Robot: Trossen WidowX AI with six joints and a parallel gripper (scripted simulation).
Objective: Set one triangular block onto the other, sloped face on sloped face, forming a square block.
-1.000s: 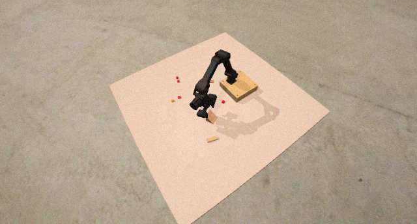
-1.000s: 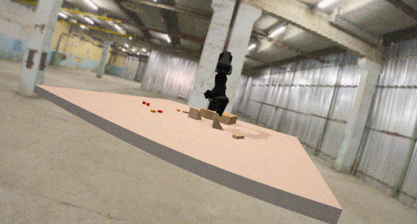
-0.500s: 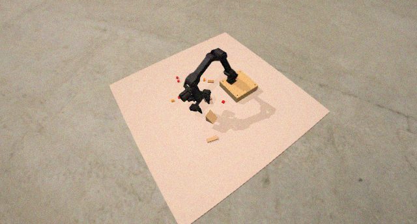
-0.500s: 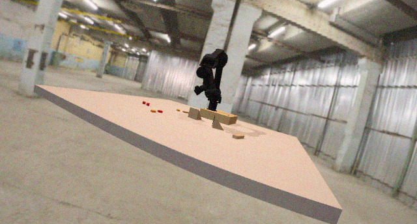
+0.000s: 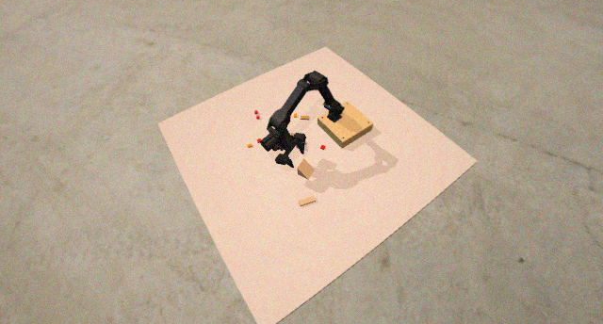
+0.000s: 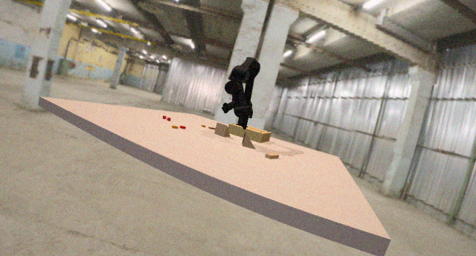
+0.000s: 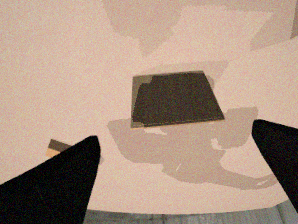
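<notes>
Now: gripper tip 16 cm to the right of the flat wooden piece, 9 cm short of it and 7 cm above it.
</notes>
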